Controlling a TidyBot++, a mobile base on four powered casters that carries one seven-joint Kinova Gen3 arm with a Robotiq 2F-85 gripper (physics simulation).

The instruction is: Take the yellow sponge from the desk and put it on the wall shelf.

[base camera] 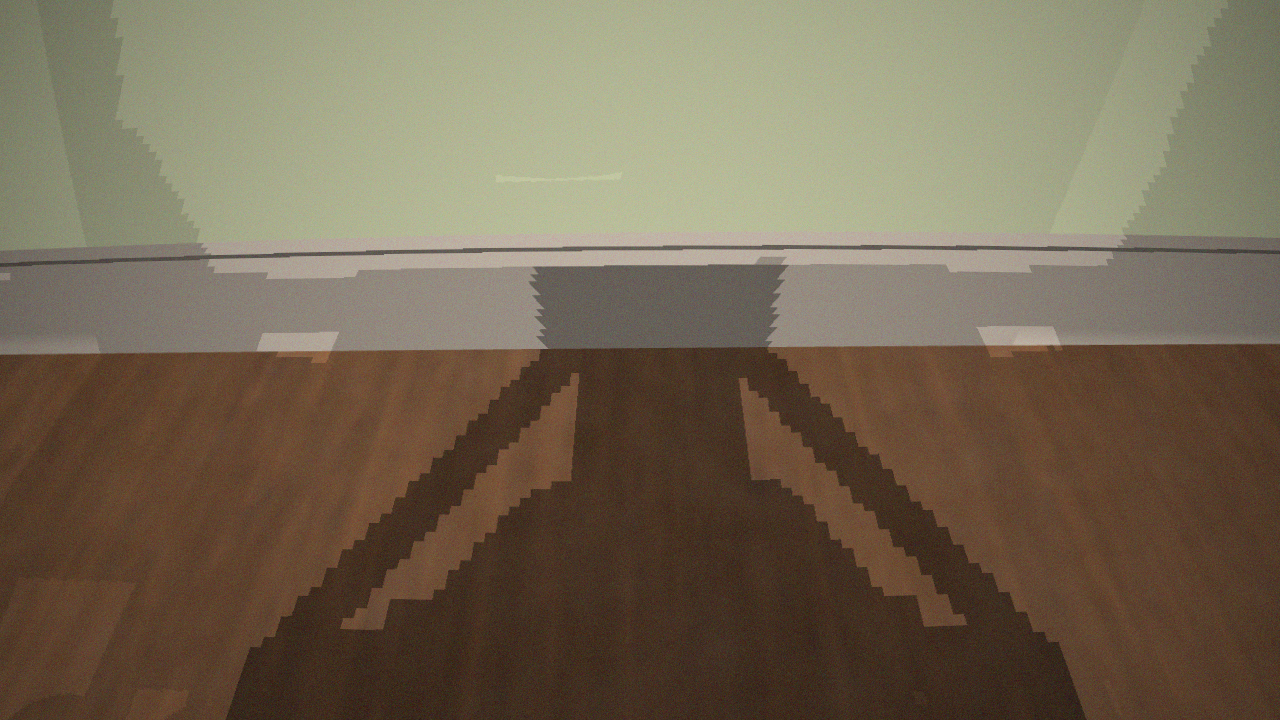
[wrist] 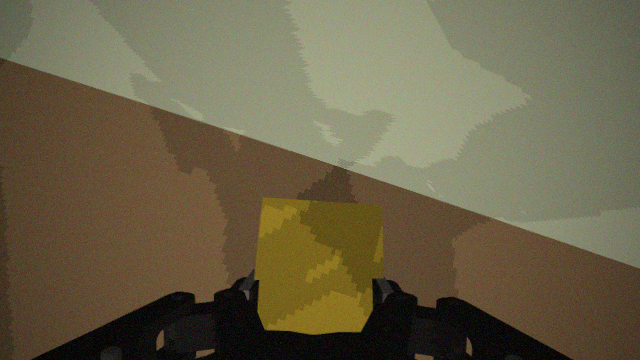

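Note:
The yellow sponge (wrist: 320, 240) is between the two black fingers of my gripper (wrist: 316, 288), at the lower middle of the wrist view. My gripper is shut on it, with a fingertip against its left and right sides. The sponge's far end sticks out past the fingertips. Beyond and below it is a flat brown surface (wrist: 110, 200) that looks like the wall shelf's board, its straight edge slanting down to the right along the wall. The gap between sponge and board is hard to judge. Neither the shelf nor the gripper shows in the base view.
A pale green wall (base camera: 626, 107) (wrist: 390, 60) stands ahead. In the base view a grey-white baseboard (base camera: 402, 308) runs along its foot, and a brown wooden floor (base camera: 179, 447) lies in front. Dark shadows fall on the floor, the wall and the brown board.

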